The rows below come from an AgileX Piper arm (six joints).
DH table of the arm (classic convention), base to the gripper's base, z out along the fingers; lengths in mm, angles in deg. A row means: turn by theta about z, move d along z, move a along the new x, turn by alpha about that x. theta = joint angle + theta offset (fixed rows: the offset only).
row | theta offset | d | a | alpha
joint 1 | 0 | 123 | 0 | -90
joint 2 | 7.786 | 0 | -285.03 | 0
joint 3 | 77.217 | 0 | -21.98 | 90
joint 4 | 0 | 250.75 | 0 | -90
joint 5 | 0 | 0 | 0 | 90
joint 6 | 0 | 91 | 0 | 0
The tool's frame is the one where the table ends.
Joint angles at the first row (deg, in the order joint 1, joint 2, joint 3, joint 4, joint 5, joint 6):
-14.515, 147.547, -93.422, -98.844, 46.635, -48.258
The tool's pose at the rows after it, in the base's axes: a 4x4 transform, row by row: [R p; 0 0 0 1], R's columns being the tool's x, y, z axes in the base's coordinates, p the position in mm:
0.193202 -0.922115 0.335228 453.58; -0.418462 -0.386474 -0.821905 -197.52; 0.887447 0.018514 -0.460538 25.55; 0 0 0 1
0.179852 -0.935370 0.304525 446.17; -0.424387 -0.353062 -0.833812 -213.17; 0.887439 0.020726 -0.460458 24.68; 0 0 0 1
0.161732 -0.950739 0.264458 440.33; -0.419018 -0.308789 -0.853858 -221.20; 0.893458 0.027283 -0.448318 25.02; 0 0 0 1
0.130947 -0.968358 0.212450 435.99; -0.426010 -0.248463 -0.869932 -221.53; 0.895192 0.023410 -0.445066 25.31; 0 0 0 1
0.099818 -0.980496 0.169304 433.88; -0.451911 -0.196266 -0.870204 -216.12; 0.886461 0.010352 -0.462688 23.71; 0 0 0 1
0.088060 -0.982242 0.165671 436.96; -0.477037 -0.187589 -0.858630 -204.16; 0.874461 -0.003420 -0.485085 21.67; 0 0 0 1
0.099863 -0.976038 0.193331 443.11; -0.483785 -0.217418 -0.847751 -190.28; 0.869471 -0.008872 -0.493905 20.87; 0 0 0 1
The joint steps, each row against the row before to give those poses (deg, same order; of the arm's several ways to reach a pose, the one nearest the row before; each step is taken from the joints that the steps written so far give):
-1.662, 0.013, -0.263, -0.310, -1.810, 0.052
-1.987, 0.114, -0.001, 0.001, 0.111, 0.000
-0.857, 0.100, 0.001, 0.814, 1.846, 0.000
0.156, 0.001, -0.002, 2.808, 2.510, 0.000
0.746, -0.001, 0.001, 3.819, 1.490, -0.054
1.487, 0.000, 0.001, 2.595, 0.058, 0.001
1.743, -0.001, 0.002, 0.426, -0.503, 0.001

